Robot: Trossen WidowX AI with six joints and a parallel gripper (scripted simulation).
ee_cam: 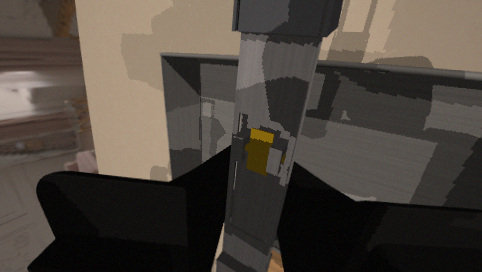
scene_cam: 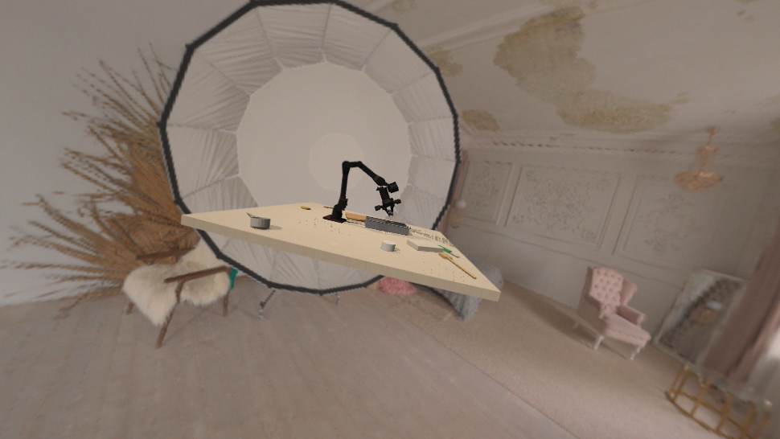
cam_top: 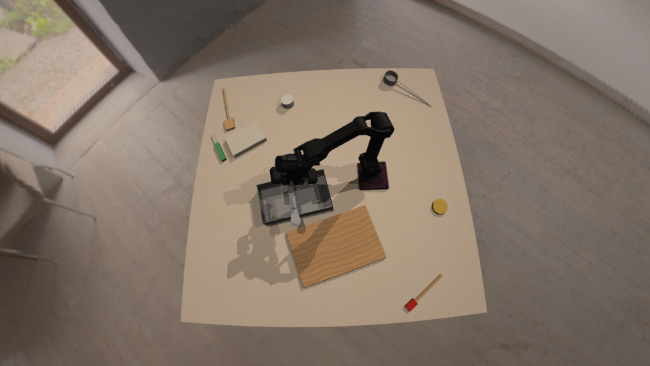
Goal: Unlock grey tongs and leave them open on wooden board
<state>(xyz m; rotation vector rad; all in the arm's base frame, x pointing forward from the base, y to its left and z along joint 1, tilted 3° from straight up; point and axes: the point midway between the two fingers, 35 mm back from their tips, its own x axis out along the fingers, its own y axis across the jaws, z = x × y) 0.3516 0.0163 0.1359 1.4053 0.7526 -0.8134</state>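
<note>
Right now my gripper tip is 3 cm below the yellow lock piece, 2 cm to the left of it and 2 cm past it. From my gripper tip the other things lie so: wooden board (28 cm to the left, 14 cm behind, 10 cm below); then roasting tin (8 cm below, 4 cm to the left, 1 cm behind); then cream block (32 cm to the right, 18 cm ahead, 9 cm below).
</note>
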